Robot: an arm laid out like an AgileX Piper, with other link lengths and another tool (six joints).
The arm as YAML. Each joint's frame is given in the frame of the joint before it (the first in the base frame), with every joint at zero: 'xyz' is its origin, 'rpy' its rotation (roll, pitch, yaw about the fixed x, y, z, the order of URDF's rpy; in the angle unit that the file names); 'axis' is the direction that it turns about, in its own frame. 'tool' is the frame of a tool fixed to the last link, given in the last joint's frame.
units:
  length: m
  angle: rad
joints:
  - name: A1
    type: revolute
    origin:
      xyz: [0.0, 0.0, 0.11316]
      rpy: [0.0, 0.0, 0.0]
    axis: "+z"
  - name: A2
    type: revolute
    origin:
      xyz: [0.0, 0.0, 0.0]
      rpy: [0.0, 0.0, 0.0]
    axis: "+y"
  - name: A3
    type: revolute
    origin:
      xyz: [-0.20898, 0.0, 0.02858]
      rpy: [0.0, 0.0, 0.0]
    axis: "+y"
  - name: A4
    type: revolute
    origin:
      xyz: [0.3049, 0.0, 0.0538]
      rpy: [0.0, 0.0, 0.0]
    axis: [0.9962, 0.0, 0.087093]
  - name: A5
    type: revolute
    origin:
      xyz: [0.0, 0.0, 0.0]
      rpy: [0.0, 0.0, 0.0]
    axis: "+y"
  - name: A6
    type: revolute
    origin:
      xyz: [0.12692, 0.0, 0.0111]
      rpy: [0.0, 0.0, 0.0]
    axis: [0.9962, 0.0, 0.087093]
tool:
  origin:
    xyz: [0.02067, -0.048, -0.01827]
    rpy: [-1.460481, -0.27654, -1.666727]
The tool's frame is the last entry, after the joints.
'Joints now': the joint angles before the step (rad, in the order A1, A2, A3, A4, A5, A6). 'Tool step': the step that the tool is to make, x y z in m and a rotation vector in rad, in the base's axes. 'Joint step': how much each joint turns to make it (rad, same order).
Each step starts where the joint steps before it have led.
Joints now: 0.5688 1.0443 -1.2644 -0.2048 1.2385 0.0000
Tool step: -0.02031 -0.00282 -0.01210 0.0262 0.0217 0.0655
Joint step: 0.0000 -0.1174 0.1126 0.0704 0.0001 -0.0559
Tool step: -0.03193 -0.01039 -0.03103 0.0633 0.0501 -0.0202
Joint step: 0.0000 -0.1824 0.1953 0.0554 0.0000 0.0462
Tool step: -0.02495 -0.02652 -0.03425 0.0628 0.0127 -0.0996
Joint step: -0.0807 -0.2166 0.2153 0.0392 -0.0172 0.0394
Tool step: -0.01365 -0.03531 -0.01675 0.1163 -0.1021 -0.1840
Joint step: -0.2079 -0.2387 0.1733 0.0730 -0.0727 0.0008
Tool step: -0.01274 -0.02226 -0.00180 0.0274 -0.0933 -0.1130
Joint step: -0.1205 -0.1665 0.0847 0.0110 -0.0150 -0.0053
